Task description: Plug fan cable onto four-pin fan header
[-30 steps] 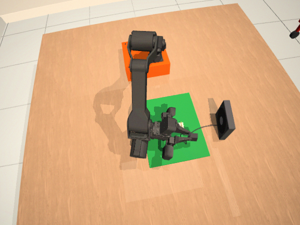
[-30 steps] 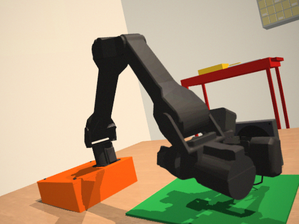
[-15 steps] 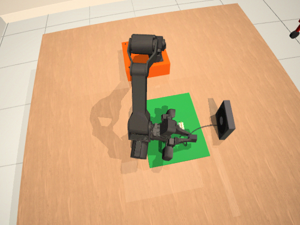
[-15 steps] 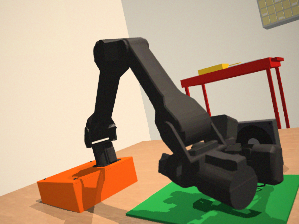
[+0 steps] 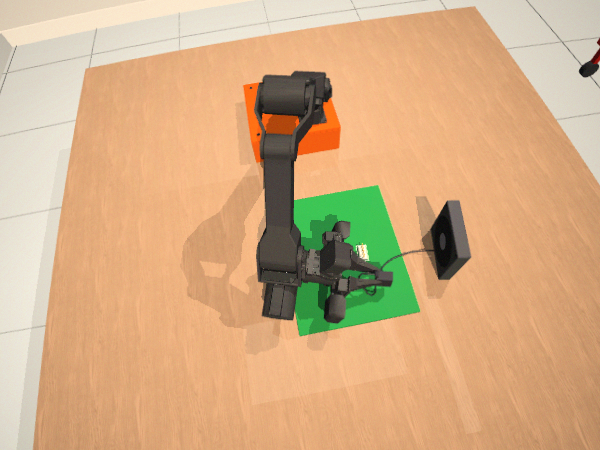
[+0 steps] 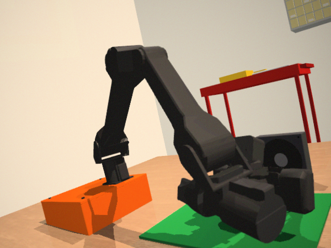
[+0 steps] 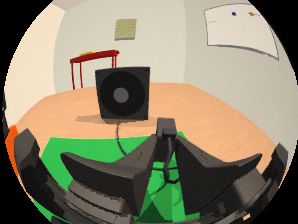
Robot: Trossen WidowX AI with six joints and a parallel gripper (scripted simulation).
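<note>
Right now the white four-pin fan header is 8 cm behind my gripper tip, 1 cm to the right of it and 6 cm below it. Round my gripper tip: fan (5 cm behind, 14 cm to the left); then green board (8 cm behind, 5 cm to the right, 7 cm below); then plug (1 cm to the left, 1 cm below).
</note>
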